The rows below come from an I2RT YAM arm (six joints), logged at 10 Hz.
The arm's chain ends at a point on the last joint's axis. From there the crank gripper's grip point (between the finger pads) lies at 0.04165 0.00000 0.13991 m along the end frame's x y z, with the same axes.
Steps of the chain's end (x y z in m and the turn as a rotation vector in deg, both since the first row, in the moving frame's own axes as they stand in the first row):
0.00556 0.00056 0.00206 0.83 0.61 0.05
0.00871 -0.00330 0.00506 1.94 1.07 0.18
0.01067 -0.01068 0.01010 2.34 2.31 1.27
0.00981 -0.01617 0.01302 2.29 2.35 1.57
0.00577 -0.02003 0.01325 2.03 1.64 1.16
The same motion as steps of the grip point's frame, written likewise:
0.00705 -0.00143 0.00159 0.83 0.61 0.05
0.01132 -0.00789 0.00418 1.94 1.07 0.18
0.01633 -0.01537 0.00821 2.34 2.31 1.27
0.01557 -0.02050 0.01111 2.29 2.35 1.57
0.00980 -0.02408 0.01193 2.03 1.64 1.16

